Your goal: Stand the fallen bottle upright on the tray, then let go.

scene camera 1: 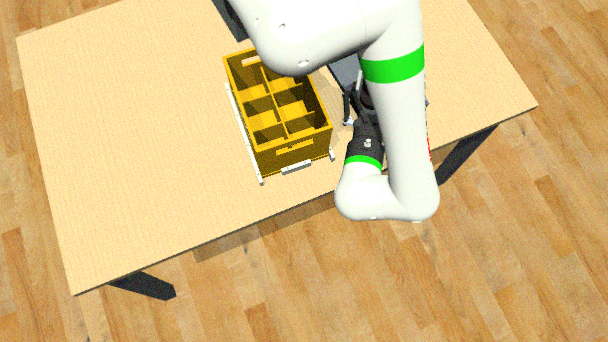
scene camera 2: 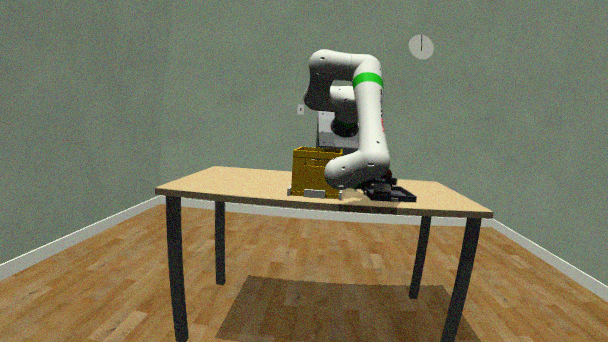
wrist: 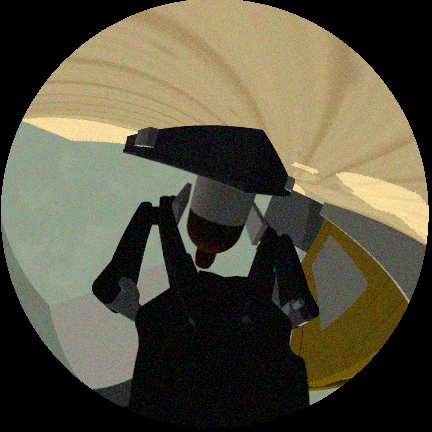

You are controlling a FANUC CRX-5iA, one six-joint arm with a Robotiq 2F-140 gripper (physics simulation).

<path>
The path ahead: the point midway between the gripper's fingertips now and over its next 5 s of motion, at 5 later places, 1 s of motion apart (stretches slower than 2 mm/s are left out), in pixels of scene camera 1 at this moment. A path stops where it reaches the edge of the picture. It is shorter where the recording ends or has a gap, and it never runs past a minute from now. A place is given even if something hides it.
My gripper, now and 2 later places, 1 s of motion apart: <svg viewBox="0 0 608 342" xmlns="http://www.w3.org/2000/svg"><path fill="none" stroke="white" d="M377 77L373 101L378 82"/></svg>
</path>
